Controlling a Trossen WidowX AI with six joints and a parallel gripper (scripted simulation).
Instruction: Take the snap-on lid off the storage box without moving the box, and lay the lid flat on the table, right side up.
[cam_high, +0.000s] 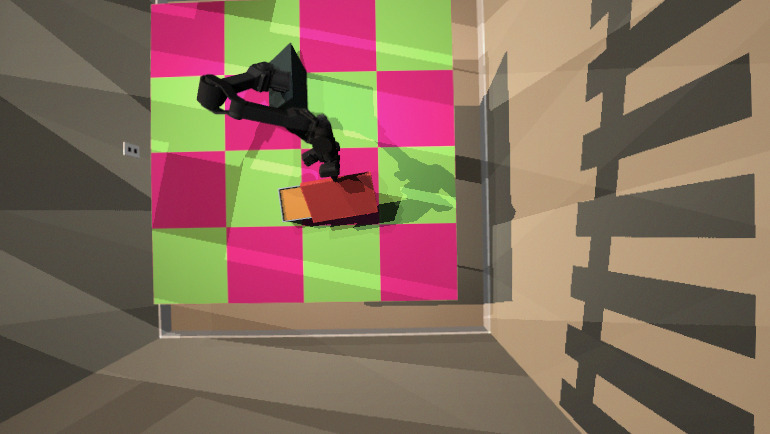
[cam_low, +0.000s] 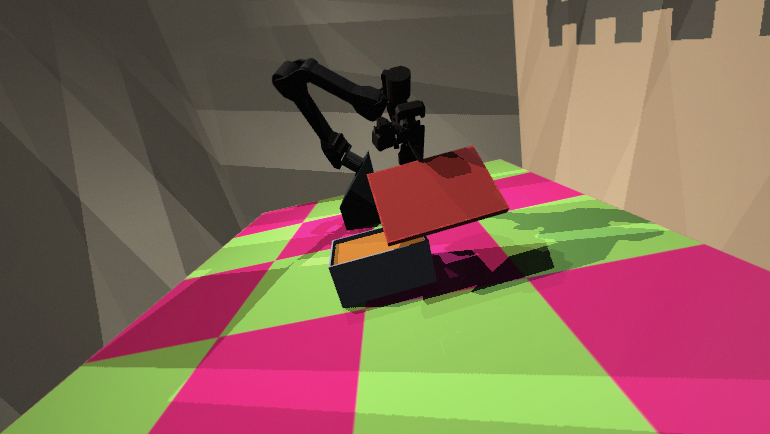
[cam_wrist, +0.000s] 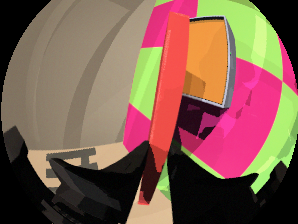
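Right now my gripper tip is 60 mm short of the red lid, 20 mm to the right of it and 50 mm above it. The rest, counted from my gripper tip: storage box 80 mm ahead, 130 mm to the right, 180 mm below.
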